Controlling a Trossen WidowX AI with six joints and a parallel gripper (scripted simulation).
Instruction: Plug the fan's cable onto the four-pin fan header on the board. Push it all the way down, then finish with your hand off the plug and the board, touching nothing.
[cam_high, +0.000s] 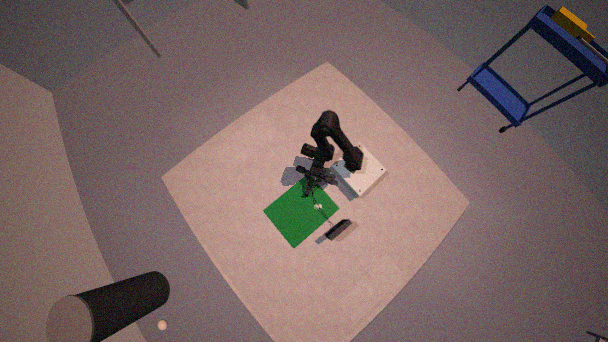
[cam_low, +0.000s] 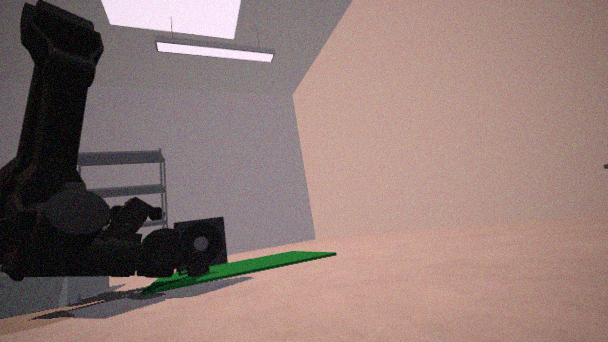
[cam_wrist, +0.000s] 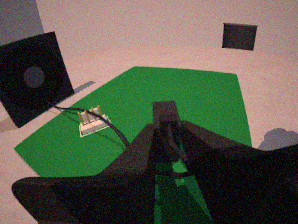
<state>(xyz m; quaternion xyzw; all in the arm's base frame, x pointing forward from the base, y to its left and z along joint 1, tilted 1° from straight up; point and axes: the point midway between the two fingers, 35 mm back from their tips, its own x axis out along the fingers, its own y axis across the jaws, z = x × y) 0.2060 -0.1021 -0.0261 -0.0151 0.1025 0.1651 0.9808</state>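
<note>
Right now my gripper tip is 1 cm short of the dark plug and 1 cm above it. From my gripper tip the other things lie so: black fan 6 cm ahead, 22 cm to the left, 2 cm above; green board 9 cm ahead, 3 cm to the left, 5 cm below.
</note>
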